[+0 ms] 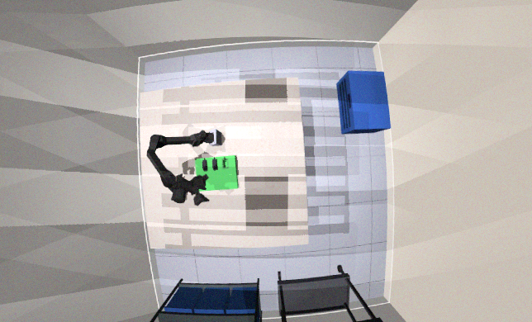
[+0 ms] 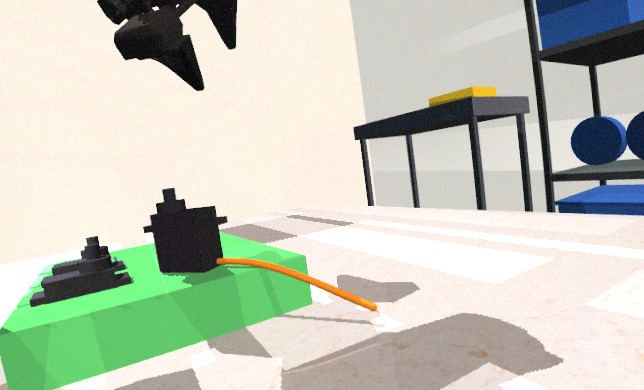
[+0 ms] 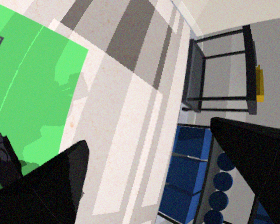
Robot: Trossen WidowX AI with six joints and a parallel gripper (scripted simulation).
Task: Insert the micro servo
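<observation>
My gripper tip is now 70 mm past the green deck and 240 mm above it.
</observation>
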